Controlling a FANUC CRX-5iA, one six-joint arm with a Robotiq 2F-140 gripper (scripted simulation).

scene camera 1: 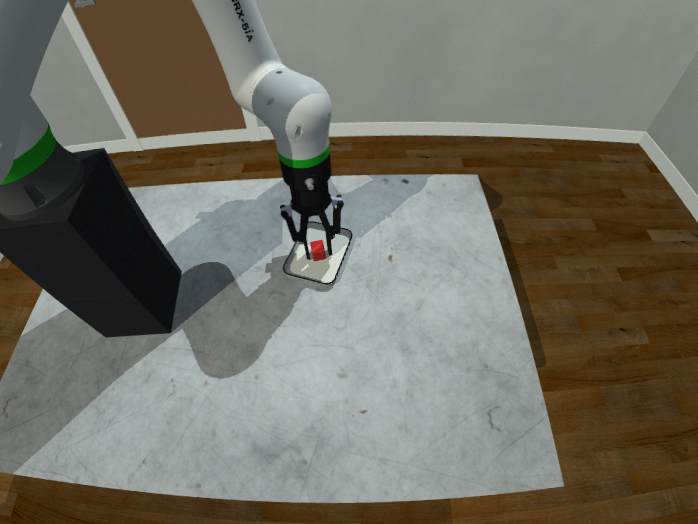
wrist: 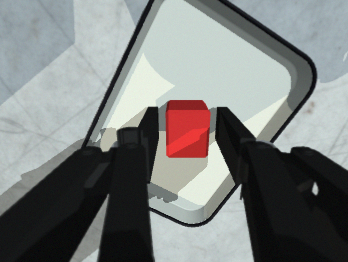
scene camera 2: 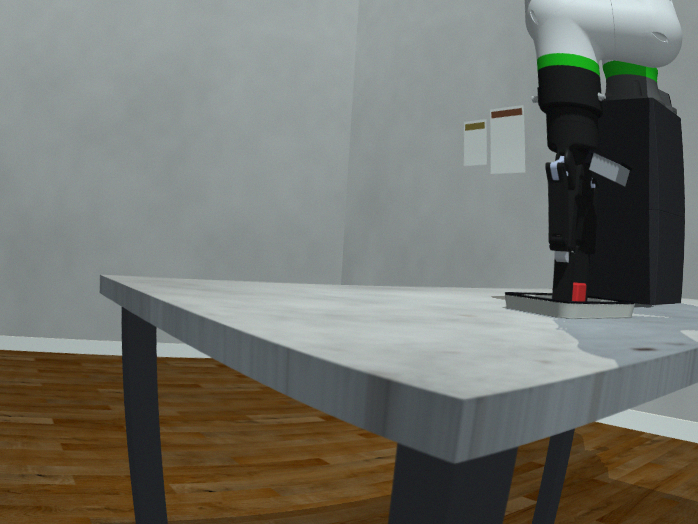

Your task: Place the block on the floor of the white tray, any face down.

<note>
In view: the gripper [scene camera 2: 569, 305], a red block [wrist: 187, 121] and a white tray [scene camera 2: 594, 308].
The white tray also shows in scene camera 1 [scene camera 1: 324, 272] and in the wrist view [wrist: 234, 61]. The gripper is seen too in scene camera 1 [scene camera 1: 318, 253] and in the wrist view [wrist: 187, 122].
</note>
